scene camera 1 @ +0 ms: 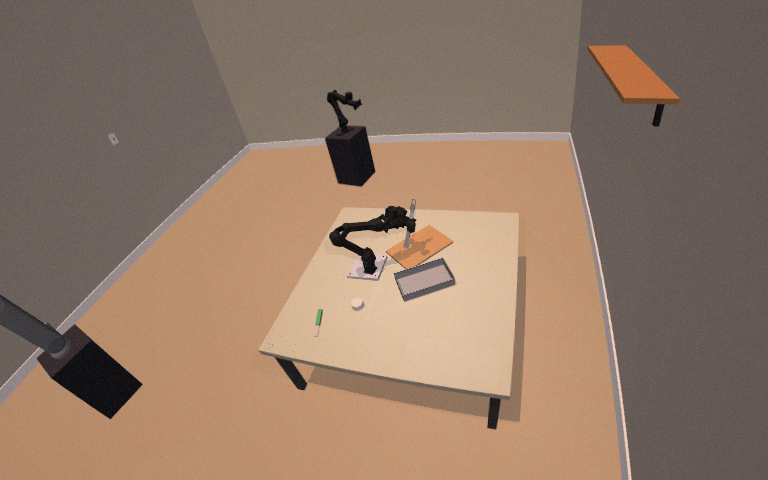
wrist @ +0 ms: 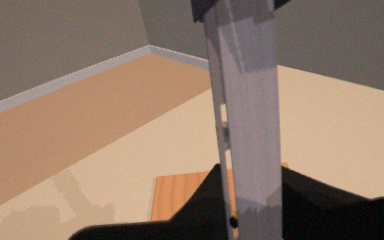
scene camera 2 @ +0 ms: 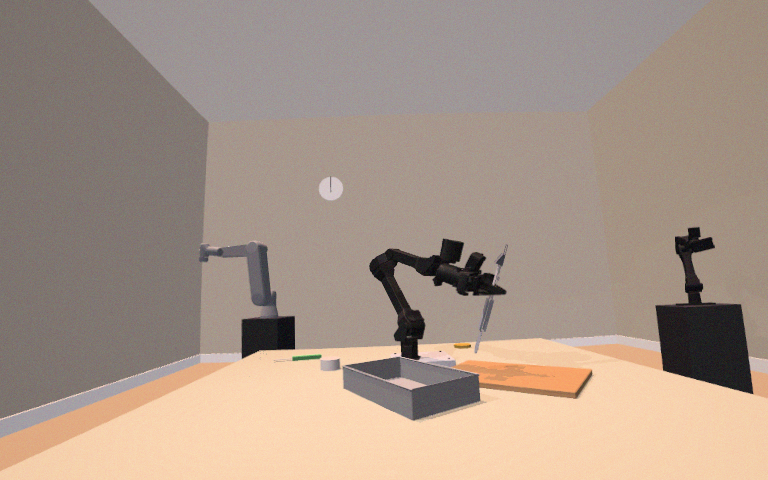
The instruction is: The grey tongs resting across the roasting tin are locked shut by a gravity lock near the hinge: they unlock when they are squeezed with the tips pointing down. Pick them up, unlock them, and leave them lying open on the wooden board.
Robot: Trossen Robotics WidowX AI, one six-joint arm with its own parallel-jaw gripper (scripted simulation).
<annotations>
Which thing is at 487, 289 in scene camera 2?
My gripper.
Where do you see a wooden board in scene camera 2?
562, 382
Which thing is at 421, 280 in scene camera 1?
A grey roasting tin.
</annotations>
